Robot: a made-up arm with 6 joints.
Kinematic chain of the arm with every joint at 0, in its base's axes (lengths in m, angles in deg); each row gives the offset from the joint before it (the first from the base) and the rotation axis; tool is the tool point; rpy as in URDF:
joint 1: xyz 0 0 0.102 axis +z
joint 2: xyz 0 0 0 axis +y
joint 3: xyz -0.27 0 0.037 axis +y
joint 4: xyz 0.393 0 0.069 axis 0.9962 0 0.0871
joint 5: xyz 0 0 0 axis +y
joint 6: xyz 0.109 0 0.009 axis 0.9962 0 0.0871
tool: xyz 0 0 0 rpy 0 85 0
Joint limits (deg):
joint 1: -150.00..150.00
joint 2: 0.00..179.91
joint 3: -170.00..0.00
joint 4: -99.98..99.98
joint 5: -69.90..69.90
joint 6: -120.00..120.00
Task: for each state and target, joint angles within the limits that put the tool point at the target. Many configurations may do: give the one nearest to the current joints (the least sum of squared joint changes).
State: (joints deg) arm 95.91 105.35 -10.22 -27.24 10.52 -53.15
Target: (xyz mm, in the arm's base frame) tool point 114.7 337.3 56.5
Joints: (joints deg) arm 73.19 74.38 -29.22 -29.04 13.09 -53.15
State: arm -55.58 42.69 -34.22 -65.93 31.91 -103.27
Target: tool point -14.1 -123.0 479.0
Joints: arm -63.56 7.06 -41.28 -66.86 41.80 -103.27
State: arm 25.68 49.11 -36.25 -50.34 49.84 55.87
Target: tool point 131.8 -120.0 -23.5
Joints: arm -15.99 65.88 -4.39 -57.10 59.13 55.87
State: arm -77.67 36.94 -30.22 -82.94 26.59 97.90
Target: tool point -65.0 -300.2 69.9
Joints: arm -92.82 60.17 -16.87 -82.32 27.27 97.90
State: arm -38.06 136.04 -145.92 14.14 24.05 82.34
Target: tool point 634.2 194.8 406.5
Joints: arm 15.25 126.34 -137.59 18.69 36.70 82.34
